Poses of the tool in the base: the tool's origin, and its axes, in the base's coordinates. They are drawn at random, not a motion.
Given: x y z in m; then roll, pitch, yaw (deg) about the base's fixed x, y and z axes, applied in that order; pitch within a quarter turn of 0, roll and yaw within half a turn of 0.
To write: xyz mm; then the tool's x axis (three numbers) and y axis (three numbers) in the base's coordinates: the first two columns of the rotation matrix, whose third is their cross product. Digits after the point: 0 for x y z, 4 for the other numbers.
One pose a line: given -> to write
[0.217 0.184 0.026 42.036 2.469 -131.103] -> [217 184 26 -0.6568 -0.7528 -0.0431 0.5407 -0.5100 0.6690]
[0.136 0.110 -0.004 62.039 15.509 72.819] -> [136 110 -4 0.2846 0.9206 -0.2674 -0.3782 0.3641 0.8511]
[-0.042 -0.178 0.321 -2.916 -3.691 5.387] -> [-42 -178 321 0.9935 0.0937 0.0644 -0.0905 0.9946 -0.0508]
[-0.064 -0.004 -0.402 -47.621 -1.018 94.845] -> [-64 -4 -402 -0.0844 0.9963 0.0178 -0.6727 -0.0439 -0.7386]
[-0.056 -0.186 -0.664 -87.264 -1.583 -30.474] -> [-56 -186 -664 0.8615 -0.5070 0.0276 0.0480 0.0271 -0.9985]
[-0.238 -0.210 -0.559 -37.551 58.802 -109.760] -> [-238 -210 -559 -0.1751 -0.4875 -0.8554 0.9224 0.2226 -0.3157]
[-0.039 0.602 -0.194 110.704 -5.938 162.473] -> [-39 602 -194 -0.9485 0.2995 0.1035 0.1987 0.3080 0.9304]
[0.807 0.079 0.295 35.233 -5.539 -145.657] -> [807 79 295 -0.8218 -0.5615 0.0965 0.5068 -0.6430 0.5742]
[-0.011 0.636 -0.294 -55.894 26.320 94.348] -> [-11 636 -294 -0.0680 0.8938 -0.4434 -0.5313 -0.4086 -0.7422]
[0.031 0.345 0.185 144.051 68.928 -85.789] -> [31 345 185 0.0264 -0.3586 -0.9331 -0.7671 -0.6058 0.2111]
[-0.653 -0.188 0.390 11.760 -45.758 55.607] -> [-653 -188 390 0.3941 0.5757 0.7164 -0.8903 0.4325 0.1422]
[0.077 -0.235 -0.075 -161.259 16.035 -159.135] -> [77 -235 -75 -0.8981 -0.3423 -0.2762 -0.2544 0.9165 -0.3088]
